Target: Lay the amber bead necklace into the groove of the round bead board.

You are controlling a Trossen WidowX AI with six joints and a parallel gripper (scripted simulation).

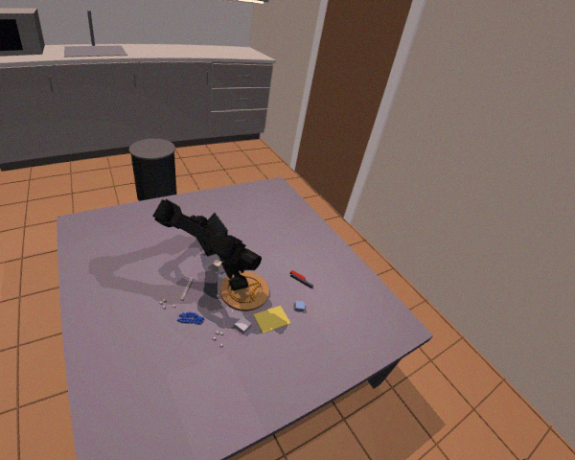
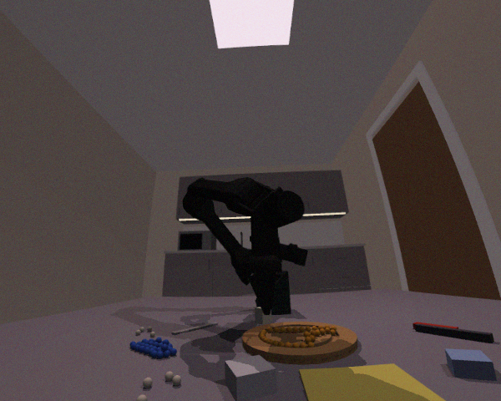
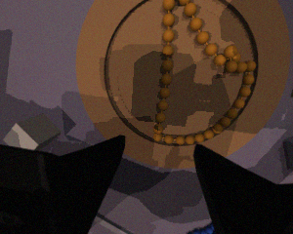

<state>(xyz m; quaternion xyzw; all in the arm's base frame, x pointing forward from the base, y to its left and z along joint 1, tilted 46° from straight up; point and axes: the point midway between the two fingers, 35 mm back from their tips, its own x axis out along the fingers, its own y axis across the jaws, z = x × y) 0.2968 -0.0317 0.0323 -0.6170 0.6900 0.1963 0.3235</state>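
My gripper tip is now 50 mm to the right of the round wooden bead board, 40 mm above it and 20 mm short of it. The rest, counted from my gripper tip: grey block: 170 mm ahead, 50 mm to the right, 40 mm below; yellow pad: 190 mm ahead, 70 mm to the left, 50 mm below; thin rod: 150 mm to the right, 100 mm behind, 50 mm below.
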